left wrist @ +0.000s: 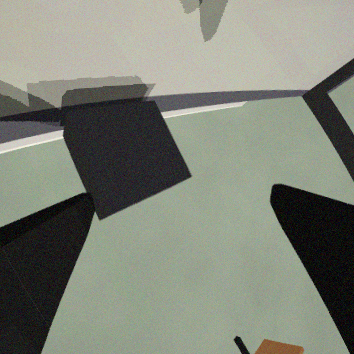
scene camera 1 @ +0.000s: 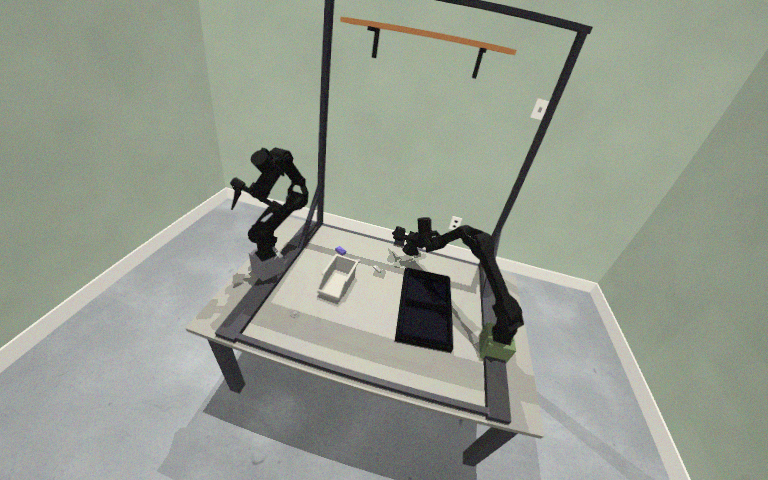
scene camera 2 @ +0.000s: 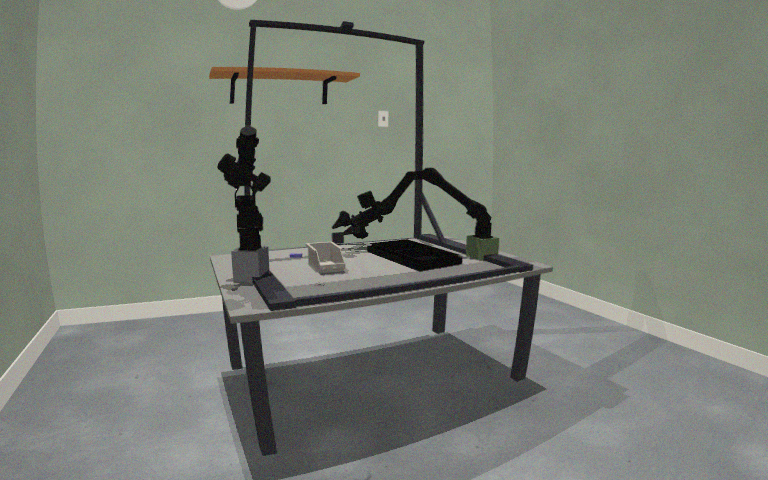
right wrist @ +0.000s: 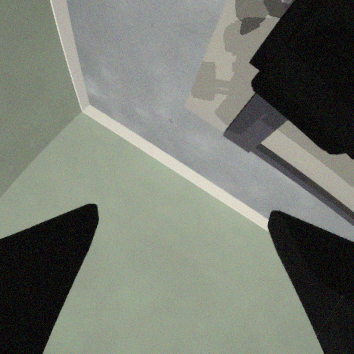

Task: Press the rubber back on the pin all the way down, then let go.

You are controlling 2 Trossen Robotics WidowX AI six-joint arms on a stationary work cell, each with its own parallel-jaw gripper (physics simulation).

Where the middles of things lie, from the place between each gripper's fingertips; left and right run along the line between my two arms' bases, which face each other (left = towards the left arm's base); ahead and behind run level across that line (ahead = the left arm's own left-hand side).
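Labels:
The white tray [scene camera 2: 323, 256] is 37 cm ahead of my left hand, 16 cm to the right of it and 3 cm below it. I see the black tray [scene camera 1: 425, 313] too, 34 cm ahead of my left hand, 21 cm to the left of it and 5 cm below it.
My right hand is 13 cm past the white tray, 31 cm to the right of it and 27 cm above it. The black tray is 16 cm behind my right hand, 69 cm to the left of it and 29 cm below it.

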